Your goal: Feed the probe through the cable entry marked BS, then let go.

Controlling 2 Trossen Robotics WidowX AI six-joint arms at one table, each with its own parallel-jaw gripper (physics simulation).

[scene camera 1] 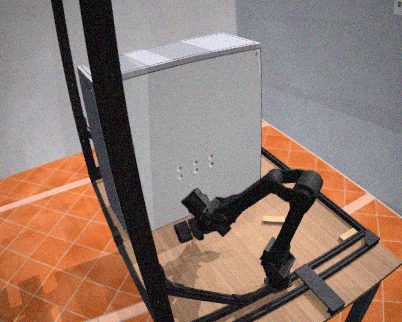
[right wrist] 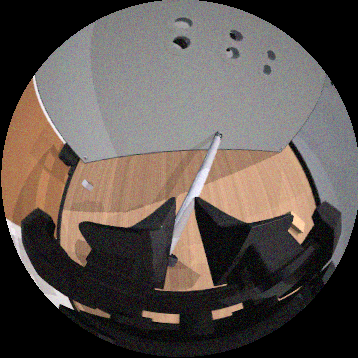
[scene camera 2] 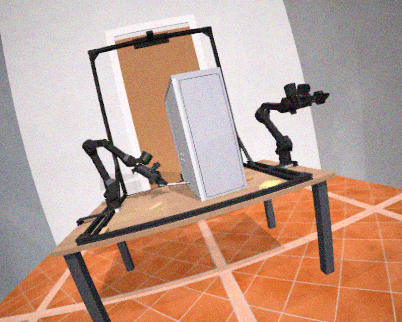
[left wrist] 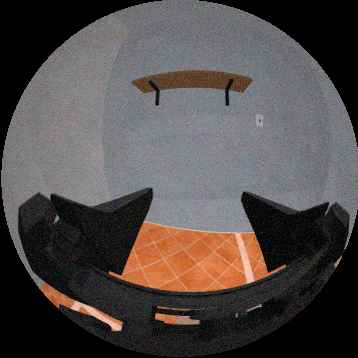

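A pale grey probe is between the fingers of my right gripper, which is shut on it. In the right wrist view the probe slants across the fingers, its dark tip up and to the right, over the lower part of the cabinet. The tip appears below the cable entries; contact with the panel cannot be told. The panel has three pairs of round holes, large, medium and small. No BS marking is readable. My left gripper is open and empty, away from the cabinet.
Wooden blocks lie on the table. A small pale piece lies near the cabinet's foot. A yellow item lies right of the cabinet. A black frame post rises beside the cabinet.
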